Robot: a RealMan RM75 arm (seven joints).
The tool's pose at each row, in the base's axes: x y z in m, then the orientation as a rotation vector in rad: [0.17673 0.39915 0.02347 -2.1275 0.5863 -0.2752]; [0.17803 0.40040 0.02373 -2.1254 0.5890 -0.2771]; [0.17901 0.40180 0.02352 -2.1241 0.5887 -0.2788]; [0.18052 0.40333 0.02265 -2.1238 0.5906 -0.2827]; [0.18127 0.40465 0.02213 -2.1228 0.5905 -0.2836]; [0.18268 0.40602 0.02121 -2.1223 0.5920 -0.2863]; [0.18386 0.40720 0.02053 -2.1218 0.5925 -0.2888]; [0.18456 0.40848 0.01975 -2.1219 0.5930 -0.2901]
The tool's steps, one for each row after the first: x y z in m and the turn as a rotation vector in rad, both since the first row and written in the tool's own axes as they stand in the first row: [0.00049 -0.00123 0.00125 0.0015 0.0023 0.0017]; [0.00063 -0.00206 0.00276 0.0030 0.0033 0.0012]; [0.00118 -0.00257 0.00495 0.0033 0.0068 0.0011]; [0.00118 -0.00303 0.00649 0.0043 0.0073 0.0010]; [0.00172 -0.00340 0.00856 0.0047 0.0098 0.0011]; [0.00216 -0.00379 0.01026 0.0054 0.0118 0.0007]; [0.00213 -0.00401 0.01190 0.0053 0.0129 0.0005]
